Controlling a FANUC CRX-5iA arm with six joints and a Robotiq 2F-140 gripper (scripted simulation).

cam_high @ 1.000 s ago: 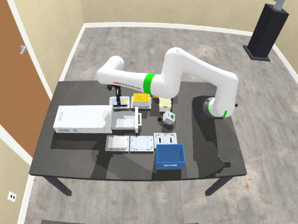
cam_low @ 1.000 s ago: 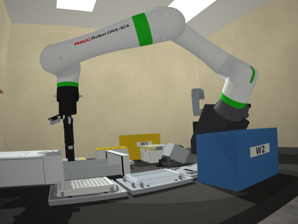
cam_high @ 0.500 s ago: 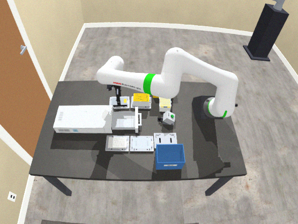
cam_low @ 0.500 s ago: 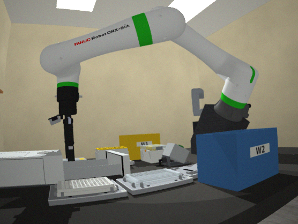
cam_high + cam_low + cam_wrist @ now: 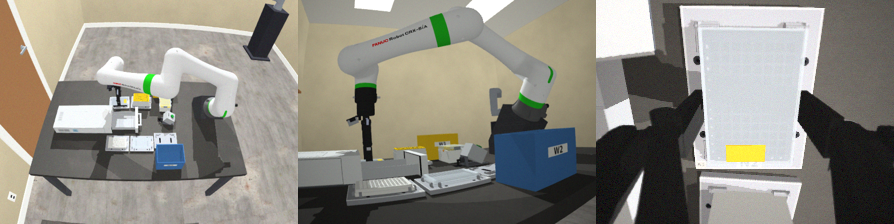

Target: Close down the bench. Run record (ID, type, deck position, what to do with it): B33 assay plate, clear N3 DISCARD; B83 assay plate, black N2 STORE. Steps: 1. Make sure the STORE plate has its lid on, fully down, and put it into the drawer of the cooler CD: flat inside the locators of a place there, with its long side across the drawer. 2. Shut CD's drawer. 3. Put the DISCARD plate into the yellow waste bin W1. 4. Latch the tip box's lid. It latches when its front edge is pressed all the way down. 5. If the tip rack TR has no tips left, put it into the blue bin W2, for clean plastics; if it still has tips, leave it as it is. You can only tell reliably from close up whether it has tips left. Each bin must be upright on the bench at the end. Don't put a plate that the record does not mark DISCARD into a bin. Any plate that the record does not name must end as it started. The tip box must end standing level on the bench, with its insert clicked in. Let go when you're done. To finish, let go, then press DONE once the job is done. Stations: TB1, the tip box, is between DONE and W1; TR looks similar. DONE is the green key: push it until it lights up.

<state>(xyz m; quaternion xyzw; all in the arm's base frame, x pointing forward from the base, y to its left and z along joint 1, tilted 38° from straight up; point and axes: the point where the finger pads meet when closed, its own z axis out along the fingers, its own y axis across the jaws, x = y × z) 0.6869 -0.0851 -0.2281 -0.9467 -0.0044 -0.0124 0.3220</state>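
Now: the translucent plate lid 2 cm below my hand. From my hand the other things lie so: white deck nest: 4 cm below; then tip rack TR: 19 cm behind; then black assay plate: 3 cm below.
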